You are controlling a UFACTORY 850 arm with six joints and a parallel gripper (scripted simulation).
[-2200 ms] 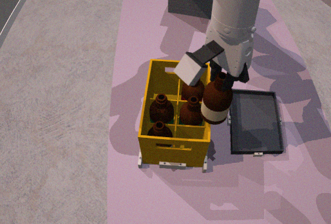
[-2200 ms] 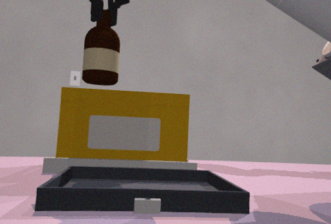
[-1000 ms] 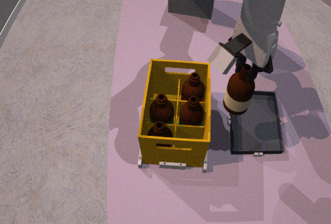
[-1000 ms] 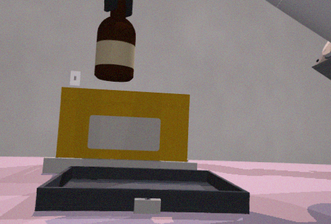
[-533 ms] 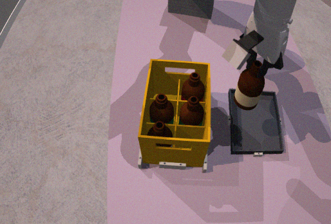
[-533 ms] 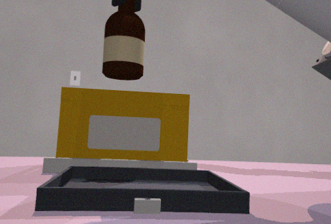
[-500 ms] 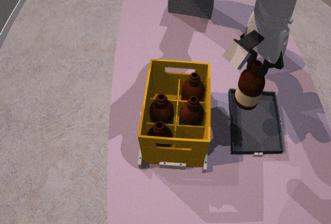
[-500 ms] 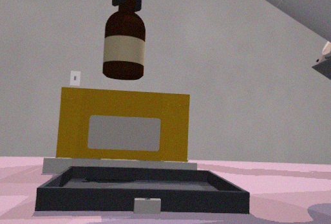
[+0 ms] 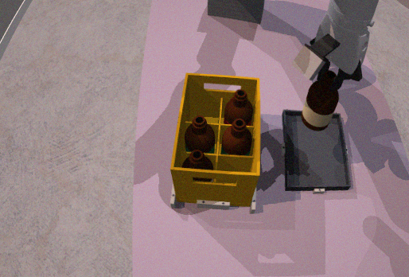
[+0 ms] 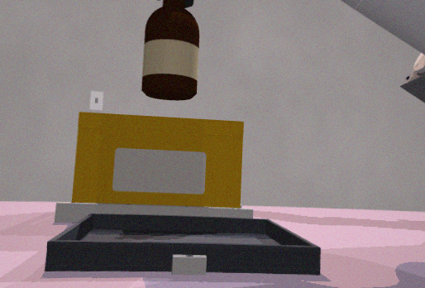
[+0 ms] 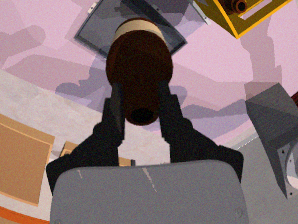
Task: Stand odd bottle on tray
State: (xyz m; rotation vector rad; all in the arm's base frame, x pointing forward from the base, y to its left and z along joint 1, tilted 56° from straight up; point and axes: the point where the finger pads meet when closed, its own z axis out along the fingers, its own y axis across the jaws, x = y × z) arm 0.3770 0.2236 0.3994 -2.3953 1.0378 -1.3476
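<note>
Now: hand 20 mm past the tray, 60 mm to the right of it and 320 mm above it. From my hand the other things lie so: yellow crate (30 mm behind, 220 mm to the right, 250 mm below); bottle (110 mm behind, 160 mm to the right, 250 mm below).
</note>
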